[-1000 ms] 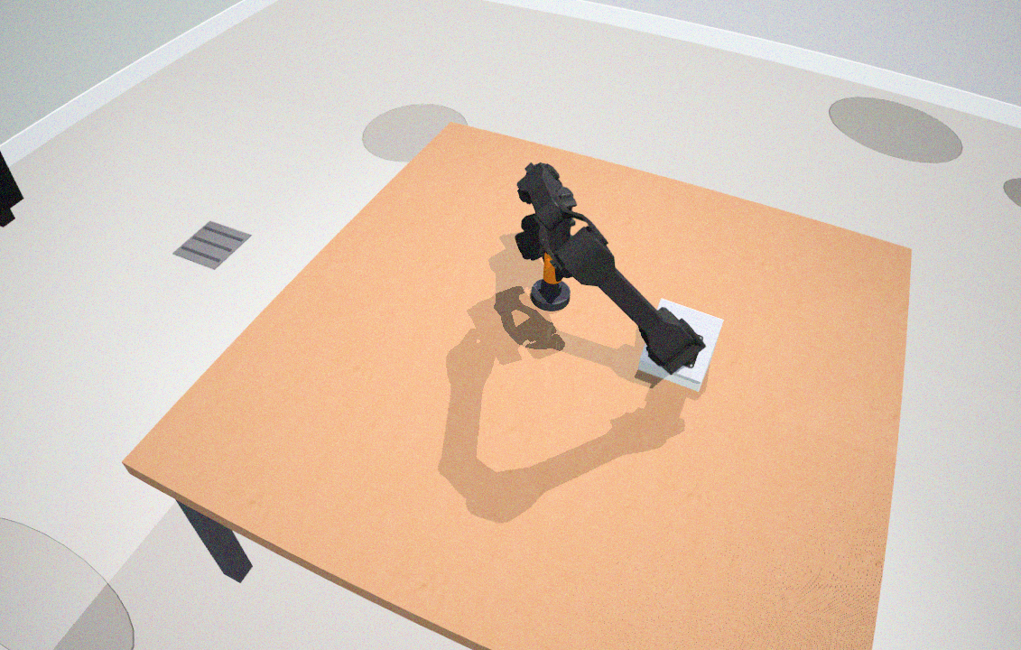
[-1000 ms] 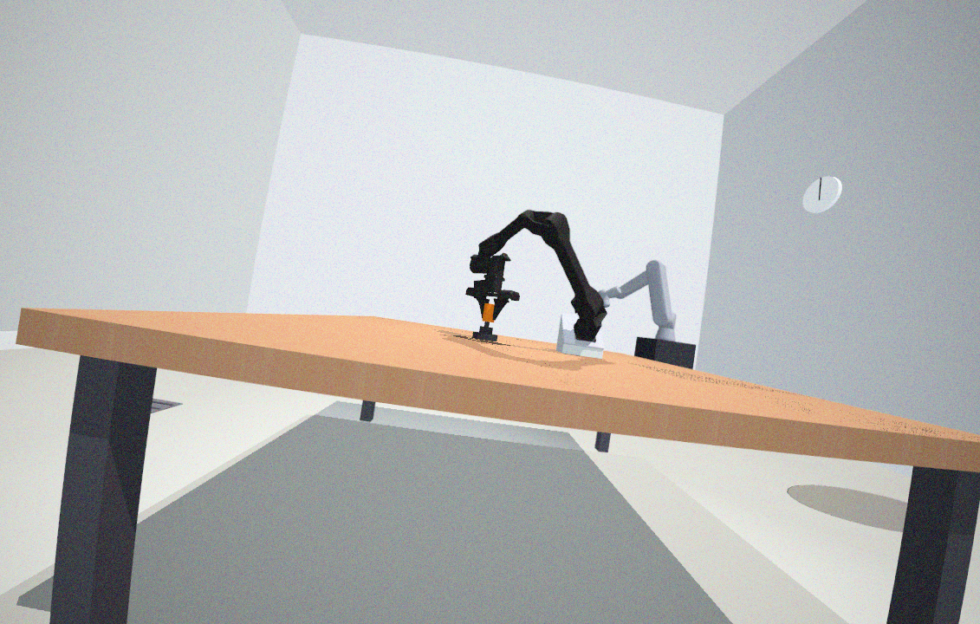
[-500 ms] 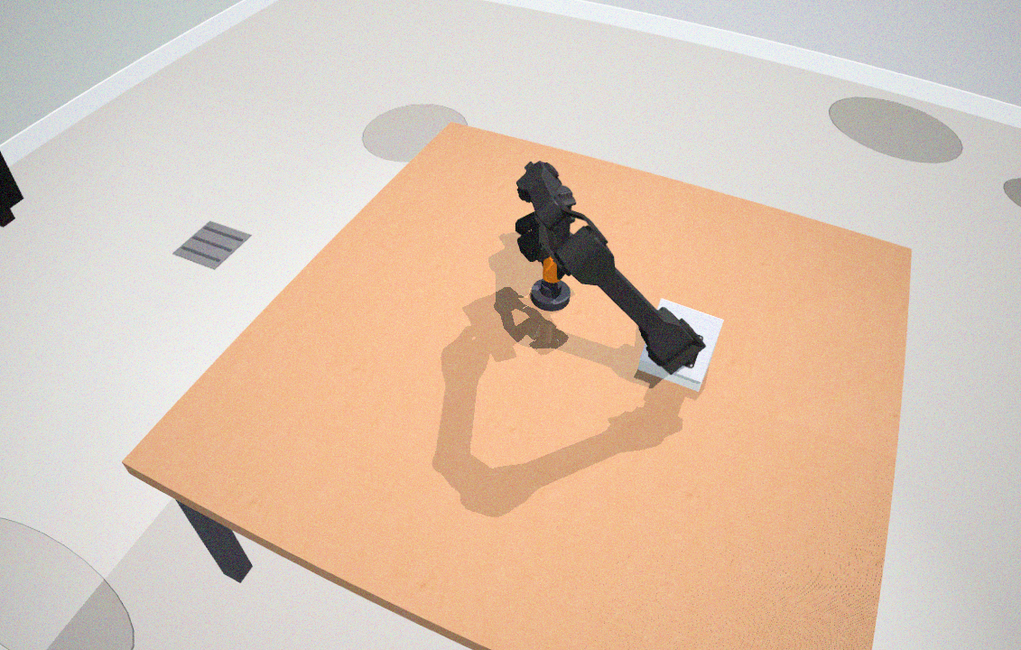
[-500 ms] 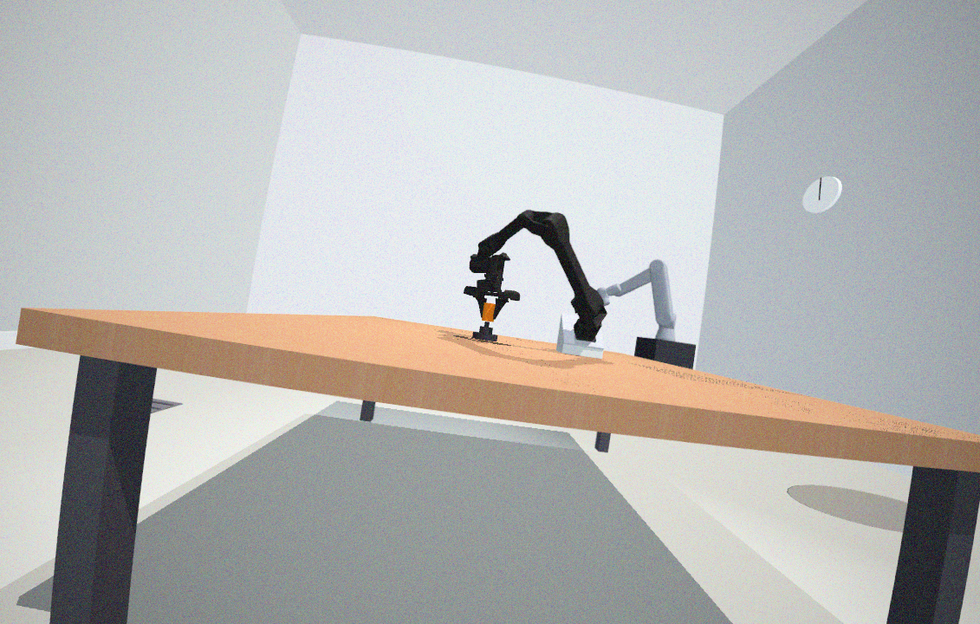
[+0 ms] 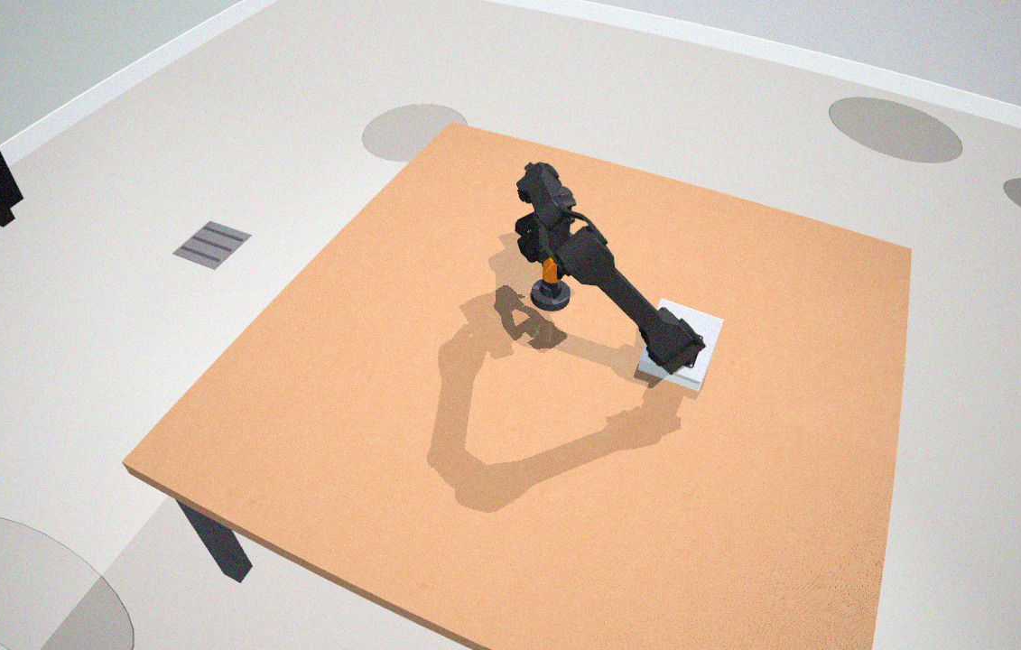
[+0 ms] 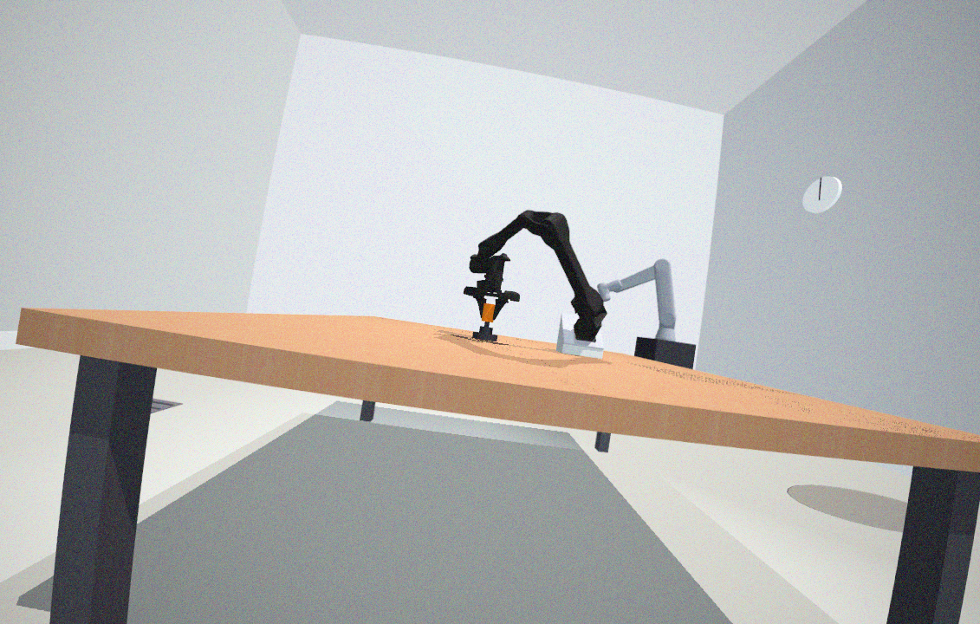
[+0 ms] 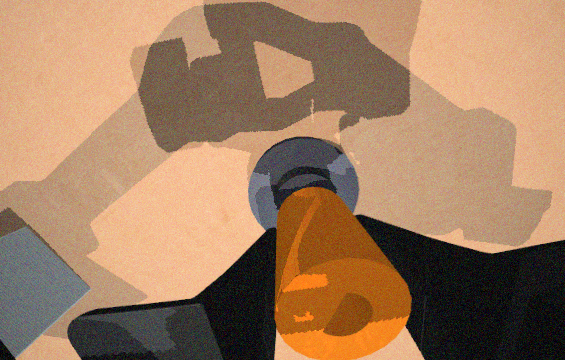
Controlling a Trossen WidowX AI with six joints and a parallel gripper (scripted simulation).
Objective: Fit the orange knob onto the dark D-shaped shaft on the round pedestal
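Right now the orange knob is 20 mm above my gripper tip. From my gripper tip the other things lie so: pedestal (40 mm below).
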